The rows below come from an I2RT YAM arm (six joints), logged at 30 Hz.
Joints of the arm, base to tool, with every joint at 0 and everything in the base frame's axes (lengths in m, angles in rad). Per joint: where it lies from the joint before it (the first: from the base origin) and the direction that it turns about. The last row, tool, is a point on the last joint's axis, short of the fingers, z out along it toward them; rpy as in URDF.
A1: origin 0.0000 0.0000 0.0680 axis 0 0 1
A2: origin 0.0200 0.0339 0.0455 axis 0 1 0
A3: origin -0.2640 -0.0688 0.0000 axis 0 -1 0
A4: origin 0.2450 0.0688 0.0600 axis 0 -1 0
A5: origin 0.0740 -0.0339 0.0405 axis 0 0 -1
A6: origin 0.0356 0.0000 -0.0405 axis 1 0 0
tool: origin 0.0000 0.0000 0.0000 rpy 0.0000 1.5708 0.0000
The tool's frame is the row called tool.
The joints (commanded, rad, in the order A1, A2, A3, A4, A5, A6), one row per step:
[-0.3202 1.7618 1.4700 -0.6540 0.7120 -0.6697]
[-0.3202 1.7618 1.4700 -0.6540 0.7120 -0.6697]
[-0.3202 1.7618 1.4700 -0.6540 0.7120 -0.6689]
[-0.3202 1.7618 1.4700 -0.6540 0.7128 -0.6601]
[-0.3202 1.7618 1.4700 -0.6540 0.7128 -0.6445]
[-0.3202 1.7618 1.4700 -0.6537 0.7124 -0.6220]
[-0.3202 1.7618 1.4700 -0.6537 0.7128 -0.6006]
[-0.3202 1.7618 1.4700 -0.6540 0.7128 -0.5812]
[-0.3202 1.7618 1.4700 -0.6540 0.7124 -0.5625]
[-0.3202 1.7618 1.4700 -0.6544 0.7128 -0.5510]
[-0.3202 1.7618 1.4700 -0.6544 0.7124 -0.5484]
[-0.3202 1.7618 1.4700 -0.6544 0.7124 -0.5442]
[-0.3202 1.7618 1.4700 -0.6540 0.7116 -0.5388]
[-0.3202 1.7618 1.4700 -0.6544 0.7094 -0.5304]
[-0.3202 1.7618 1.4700 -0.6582 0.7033 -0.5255]
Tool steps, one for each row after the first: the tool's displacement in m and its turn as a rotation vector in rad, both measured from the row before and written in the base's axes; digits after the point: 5 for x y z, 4 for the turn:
[0.00000 0.00000 0.00000 0.0000 0.0000 0.0000]
[0.00000 0.00000 0.00000 0.0002 -0.0006 -0.0005]
[-0.00002 -0.00002 0.00002 0.0013 -0.0065 -0.0059]
[0.00000 0.00000 0.00000 0.0033 -0.0119 -0.0096]
[0.00003 0.00000 0.00001 0.0050 -0.0175 -0.0136]
[-0.00001 -0.00001 0.00001 0.0043 -0.0162 -0.0134]
[-0.00002 0.00001 -0.00002 0.0043 -0.0145 -0.0119]
[0.00001 0.00001 -0.00001 0.0043 -0.0143 -0.0112]
[-0.00004 0.00000 -0.00002 0.0023 -0.0083 -0.0073]
[0.00001 0.00001 -0.00001 0.0009 -0.0021 -0.0014]
[0.00000 0.00000 0.00000 0.0009 -0.0032 -0.0026]
[0.00005 0.00001 0.00001 0.0016 -0.0047 -0.0028]
[0.00002 0.00006 -0.00007 0.0036 -0.0066 -0.0039]
[-0.00017 0.00023 -0.00034 0.0070 -0.0017 0.0005]

